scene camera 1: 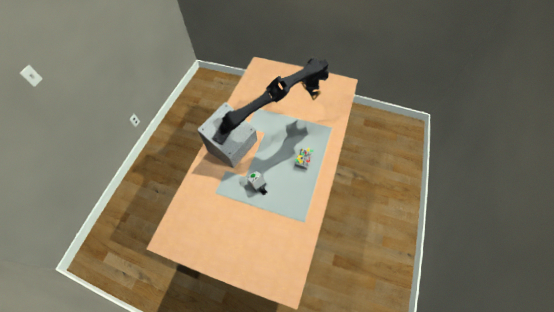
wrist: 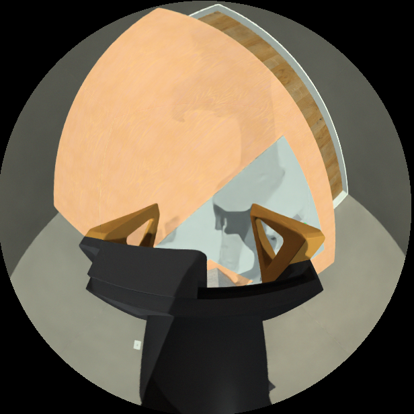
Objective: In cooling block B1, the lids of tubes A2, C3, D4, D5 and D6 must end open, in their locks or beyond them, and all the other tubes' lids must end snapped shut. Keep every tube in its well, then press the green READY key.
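Where they show: gripper, fingertip midpoint: (scene camera 1: 309, 95); arm's base at its link origin: (scene camera 1: 225, 127).
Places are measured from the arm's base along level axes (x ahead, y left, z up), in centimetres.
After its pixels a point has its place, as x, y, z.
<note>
The cooling block (scene camera 1: 302, 165) @(46.3, 0.7, -14.8) is a small grey block on the mat in the scene view, with red, yellow and green tube lids. They are too small to tell which lids are open or shut. In the wrist view a small part of it shows behind the right finger. A grey box with the green READY key (scene camera 1: 253, 175) @(23.8, -17.0, -10.7) stands on the mat, nearer the arm's base. My gripper (scene camera 1: 313, 92) @(36.4, 41.1, -0.7) (wrist: 204, 208) is open and empty, high above the far part of the table, well away from the block and the key.
The grey-blue mat (scene camera 1: 290, 202) @(47.4, -21.8, -17.7) (wrist: 285, 155) lies on the wooden table (scene camera 1: 225, 230) @(21.1, -48.9, -18.0) (wrist: 150, 100). The arm's large grey base box (scene camera 1: 237, 145) @(9.1, -5.3, -5.6) stands at the table's left side. A small black part (scene camera 1: 264, 191) @(31.8, -21.4, -16.6) sticks out beside the key box. The arm's shadow falls across the mat.
</note>
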